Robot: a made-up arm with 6 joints.
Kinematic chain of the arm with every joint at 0, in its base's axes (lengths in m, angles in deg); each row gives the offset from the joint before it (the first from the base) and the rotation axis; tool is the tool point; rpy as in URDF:
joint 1: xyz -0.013 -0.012 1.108 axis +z
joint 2: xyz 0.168 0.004 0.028 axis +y
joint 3: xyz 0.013 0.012 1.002 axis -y
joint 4: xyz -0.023 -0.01 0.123 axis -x
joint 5: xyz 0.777 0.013 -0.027 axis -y
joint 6: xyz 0.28 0 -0.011 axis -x
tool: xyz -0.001 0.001 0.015 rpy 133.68 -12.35 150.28
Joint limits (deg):
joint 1: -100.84..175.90
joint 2: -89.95..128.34
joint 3: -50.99..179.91
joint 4: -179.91..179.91
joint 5: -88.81..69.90
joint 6: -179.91..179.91
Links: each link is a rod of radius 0.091 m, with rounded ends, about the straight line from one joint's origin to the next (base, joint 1, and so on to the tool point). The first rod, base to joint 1, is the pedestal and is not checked.
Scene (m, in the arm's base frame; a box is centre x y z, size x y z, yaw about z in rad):
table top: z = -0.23
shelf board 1: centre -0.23 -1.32 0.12 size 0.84 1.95 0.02 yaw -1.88
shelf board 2: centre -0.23 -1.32 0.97 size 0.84 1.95 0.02 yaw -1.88
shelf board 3: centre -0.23 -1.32 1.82 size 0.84 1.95 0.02 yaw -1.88
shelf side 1: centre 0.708 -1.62 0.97 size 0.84 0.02 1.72 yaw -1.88
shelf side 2: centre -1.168 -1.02 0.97 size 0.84 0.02 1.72 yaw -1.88
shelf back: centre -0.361 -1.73 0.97 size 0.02 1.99 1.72 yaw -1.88
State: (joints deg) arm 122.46 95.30 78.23 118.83 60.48 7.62
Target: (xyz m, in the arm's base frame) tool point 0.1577 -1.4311 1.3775
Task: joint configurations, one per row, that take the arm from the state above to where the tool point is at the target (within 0.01 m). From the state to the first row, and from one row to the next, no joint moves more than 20 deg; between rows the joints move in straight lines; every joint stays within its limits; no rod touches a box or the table.
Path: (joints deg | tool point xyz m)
1: 121.93 78.18 92.76 102.58 61.83 6.45 | -1.2507 1.5619 1.6083
2: 121.40 61.06 107.28 86.33 63.17 5.28 | -1.0273 1.2077 2.3267
3: 120.87 43.94 121.81 70.09 64.52 4.11 | -0.6537 0.6230 2.7386
4: 120.34 26.82 136.33 53.84 65.86 2.94 | -0.2414 -0.0173 2.7570
5: 119.81 9.70 150.86 37.59 67.21 1.77 | 0.1006 -0.5298 2.4279
6: 119.28 -7.42 165.38 21.34 68.55 0.60 | 0.3049 -0.7924 1.9048
7: 118.75 -24.54 179.91 5.09 69.90 -0.57 | 0.3643 -0.7845 1.3775
8: 115.91 -29.57 174.52 24.60 66.19 0.84 | 0.3077 -0.9345 1.3640
9: 113.07 -34.60 169.13 44.12 62.48 2.24 | 0.2549 -1.0780 1.3649
10: 110.23 -39.63 163.73 63.63 58.78 3.65 | 0.2112 -1.2103 1.3733
11: 107.39 -44.66 158.34 83.14 55.07 5.06 | 0.1789 -1.3284 1.3804
12: 104.55 -49.70 152.95 102.65 51.36 6.46 | 0.1578 -1.4311 1.3774

